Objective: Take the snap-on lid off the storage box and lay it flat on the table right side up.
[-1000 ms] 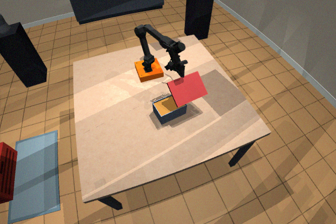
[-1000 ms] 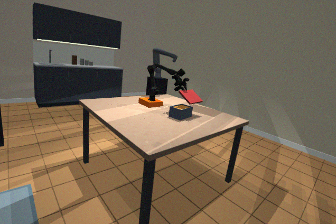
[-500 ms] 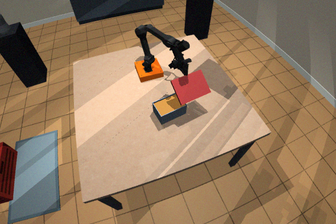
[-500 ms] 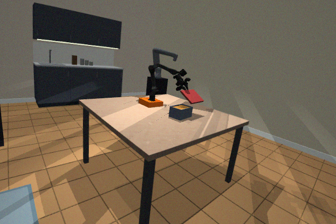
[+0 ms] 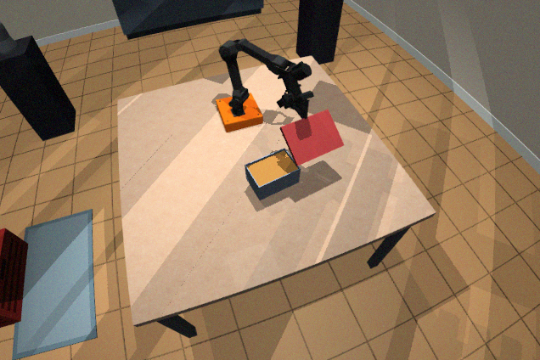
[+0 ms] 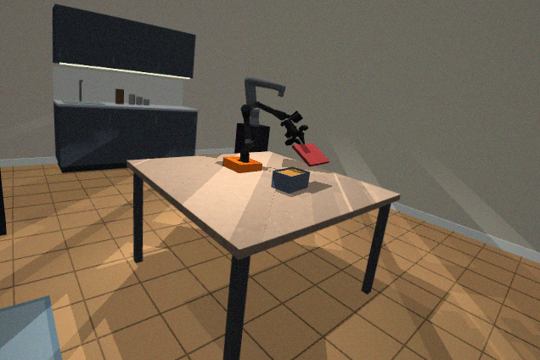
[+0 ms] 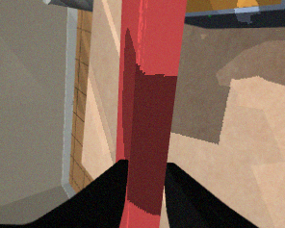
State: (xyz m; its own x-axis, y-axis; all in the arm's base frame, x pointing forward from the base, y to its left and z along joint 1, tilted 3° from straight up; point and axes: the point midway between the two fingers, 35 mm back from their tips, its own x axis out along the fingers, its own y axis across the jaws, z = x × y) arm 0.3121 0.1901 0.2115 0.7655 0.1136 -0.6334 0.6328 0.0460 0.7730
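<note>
The red lid is 70 mm ahead of my gripper tip, 10 mm to the left of it and 40 mm below it. From my gripper tip the other things lie so: blue-grey storage box (90 mm ahead, 190 mm to the right, 180 mm below).
</note>
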